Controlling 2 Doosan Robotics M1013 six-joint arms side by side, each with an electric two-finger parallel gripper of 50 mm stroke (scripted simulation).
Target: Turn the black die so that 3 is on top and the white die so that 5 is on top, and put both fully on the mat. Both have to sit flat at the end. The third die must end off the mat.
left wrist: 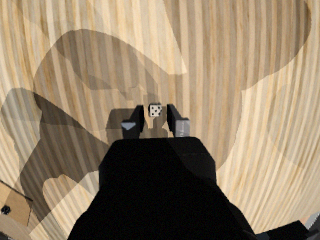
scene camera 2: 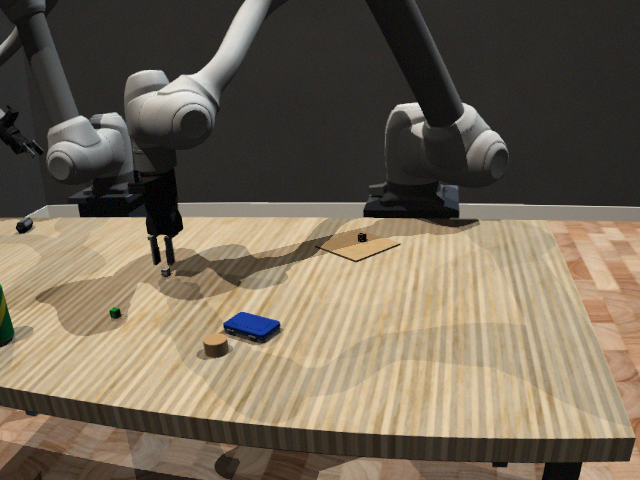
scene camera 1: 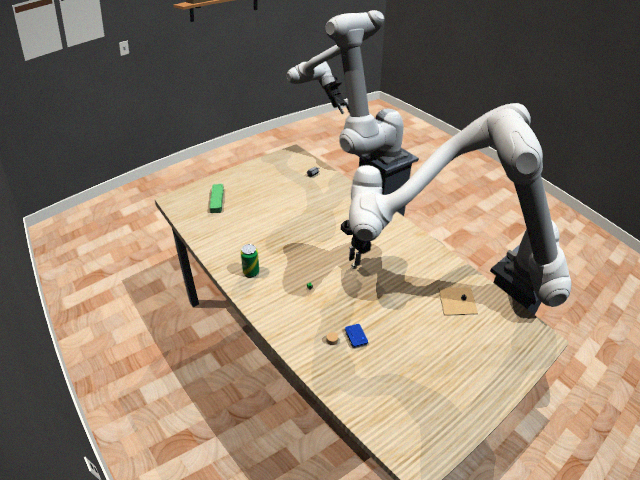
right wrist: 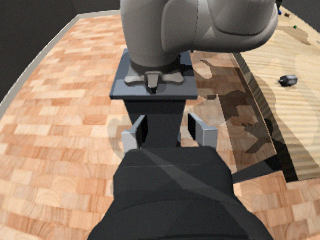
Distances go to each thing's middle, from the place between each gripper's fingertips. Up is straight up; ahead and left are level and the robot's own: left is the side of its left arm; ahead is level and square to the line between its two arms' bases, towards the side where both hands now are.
The tan mat (scene camera 2: pixel 347 246) lies 25 cm behind my left hand (scene camera 2: pixel 164 263), 36 cm to the left of it and 4 cm below it. Also, from my left hand: blue case (scene camera 2: pixel 255 328) 18 cm ahead, 30 cm to the left, 3 cm below.
I see the tan mat 330 mm ahead of my right hand, 1350 mm to the left of it and 160 mm below it.
